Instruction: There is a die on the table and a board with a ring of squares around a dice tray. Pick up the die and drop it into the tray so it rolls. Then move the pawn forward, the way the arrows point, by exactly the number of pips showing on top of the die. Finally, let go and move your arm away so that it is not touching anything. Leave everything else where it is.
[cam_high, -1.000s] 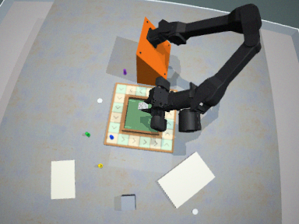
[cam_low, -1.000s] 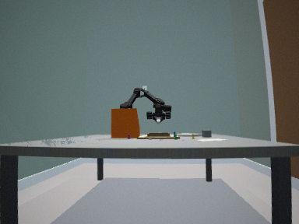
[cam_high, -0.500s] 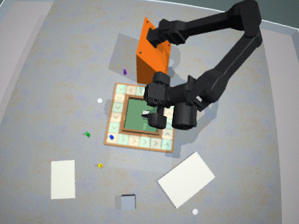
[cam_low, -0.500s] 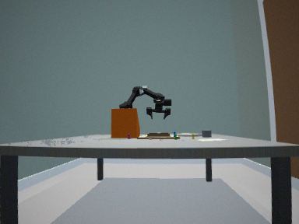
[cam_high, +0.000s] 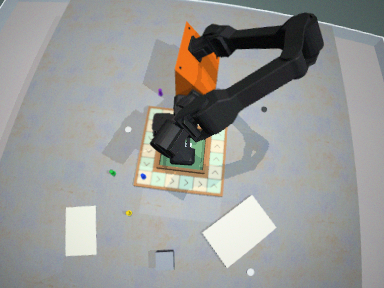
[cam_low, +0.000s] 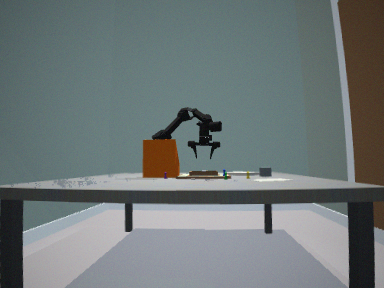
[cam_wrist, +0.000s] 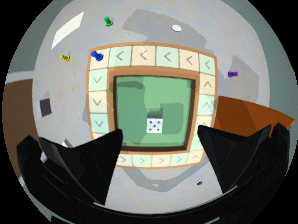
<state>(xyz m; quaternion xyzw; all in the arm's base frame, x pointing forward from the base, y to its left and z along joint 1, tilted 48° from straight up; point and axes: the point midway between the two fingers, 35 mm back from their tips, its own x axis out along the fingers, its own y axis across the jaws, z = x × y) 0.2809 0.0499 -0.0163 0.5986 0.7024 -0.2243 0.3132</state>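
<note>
Now: gripper tip 120 mm short of the blue pawn, 100 mm to the left of it and 80 mm above it. Also, from my gripper tip: purple pawn 190 mm behind, 120 mm to the right, 90 mm below; white die 80 mm below, 20 mm to the left; green dice tray 100 mm below, 10 mm to the left.
</note>
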